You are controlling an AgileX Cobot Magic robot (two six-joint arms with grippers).
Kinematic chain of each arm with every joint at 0, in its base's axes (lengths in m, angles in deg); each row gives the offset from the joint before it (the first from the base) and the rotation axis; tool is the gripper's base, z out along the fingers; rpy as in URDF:
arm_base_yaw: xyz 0 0 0.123 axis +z
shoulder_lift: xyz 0 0 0 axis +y
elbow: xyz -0.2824 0 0.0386 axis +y
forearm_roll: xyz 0.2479 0 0.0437 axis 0.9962 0 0.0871
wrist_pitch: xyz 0 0 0 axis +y
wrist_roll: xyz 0.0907 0 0.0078 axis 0.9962 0 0.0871
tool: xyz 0 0 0 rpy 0 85 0
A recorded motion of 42 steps. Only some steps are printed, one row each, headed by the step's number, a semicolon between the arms.
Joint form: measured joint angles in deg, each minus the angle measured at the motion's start. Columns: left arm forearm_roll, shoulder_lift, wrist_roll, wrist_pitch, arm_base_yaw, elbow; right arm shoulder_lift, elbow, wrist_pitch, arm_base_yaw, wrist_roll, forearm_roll.
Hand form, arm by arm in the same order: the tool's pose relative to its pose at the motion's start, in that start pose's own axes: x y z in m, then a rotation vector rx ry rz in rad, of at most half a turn. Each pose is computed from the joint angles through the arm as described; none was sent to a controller.
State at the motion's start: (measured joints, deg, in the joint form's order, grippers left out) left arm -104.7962 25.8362 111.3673 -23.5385 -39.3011 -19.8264; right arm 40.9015 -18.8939 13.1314 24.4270 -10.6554 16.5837
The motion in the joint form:
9: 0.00 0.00 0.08 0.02 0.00 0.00; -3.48 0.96 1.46 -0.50 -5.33 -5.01
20: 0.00 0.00 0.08 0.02 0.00 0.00; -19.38 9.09 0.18 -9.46 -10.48 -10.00
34: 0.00 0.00 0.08 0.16 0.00 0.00; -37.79 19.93 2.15 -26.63 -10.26 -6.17
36: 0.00 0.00 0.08 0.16 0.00 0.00; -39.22 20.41 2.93 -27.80 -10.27 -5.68
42: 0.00 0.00 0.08 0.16 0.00 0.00; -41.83 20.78 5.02 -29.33 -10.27 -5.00
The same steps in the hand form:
9: 0.0000 0.0000 0.0000 0.0003 -0.0001 0.0014; 0.0045 -0.0023 -0.0088 0.0219 -0.0146 -0.1762
20: 0.0000 0.0000 0.0000 0.0003 -0.0001 0.0014; 0.0365 -0.0194 -0.0360 0.2023 -0.1562 -0.2899
34: -0.0001 -0.0002 0.0000 0.0026 -0.0010 0.0014; 0.0897 -0.0343 -0.0441 0.4617 -0.2524 -0.1204
36: -0.0001 -0.0002 0.0000 0.0026 -0.0010 0.0014; 0.0928 -0.0345 -0.0443 0.4755 -0.2573 -0.1068
42: -0.0001 -0.0002 0.0000 0.0026 -0.0010 0.0014; 0.0967 -0.0339 -0.0455 0.4894 -0.2633 -0.0900

